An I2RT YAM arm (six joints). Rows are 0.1 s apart.
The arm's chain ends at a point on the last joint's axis. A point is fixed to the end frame.
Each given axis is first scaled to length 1.
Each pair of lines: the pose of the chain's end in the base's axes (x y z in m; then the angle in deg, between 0 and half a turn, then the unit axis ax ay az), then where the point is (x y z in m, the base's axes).
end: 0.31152 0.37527 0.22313 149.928 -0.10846 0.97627 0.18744
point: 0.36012 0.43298 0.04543
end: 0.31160 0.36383 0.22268 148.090 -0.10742 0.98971 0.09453
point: 0.37030 0.38790 0.04035
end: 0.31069 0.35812 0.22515 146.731 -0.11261 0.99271 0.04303
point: 0.37571 0.36367 0.04346
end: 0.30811 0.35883 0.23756 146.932 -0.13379 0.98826 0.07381
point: 0.37144 0.37610 0.05601
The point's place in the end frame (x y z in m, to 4 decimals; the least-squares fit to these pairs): 0.0467 -0.0125 0.1869
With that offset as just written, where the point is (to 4 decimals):
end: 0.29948 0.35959 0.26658 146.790 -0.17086 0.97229 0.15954
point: 0.3580 0.4089 0.0893
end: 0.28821 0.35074 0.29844 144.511 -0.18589 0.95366 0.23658
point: 0.3474 0.4284 0.1319
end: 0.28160 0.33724 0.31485 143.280 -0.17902 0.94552 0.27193
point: 0.3420 0.4271 0.1550
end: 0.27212 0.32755 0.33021 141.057 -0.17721 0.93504 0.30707
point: 0.3363 0.4293 0.1792
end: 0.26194 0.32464 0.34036 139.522 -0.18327 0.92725 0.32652
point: 0.3284 0.4330 0.1951
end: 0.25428 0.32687 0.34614 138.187 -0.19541 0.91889 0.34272
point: 0.3220 0.4409 0.2058
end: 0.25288 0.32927 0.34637 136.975 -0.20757 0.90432 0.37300
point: 0.3197 0.4530 0.2141
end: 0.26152 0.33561 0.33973 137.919 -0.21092 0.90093 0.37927
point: 0.3246 0.4613 0.2075
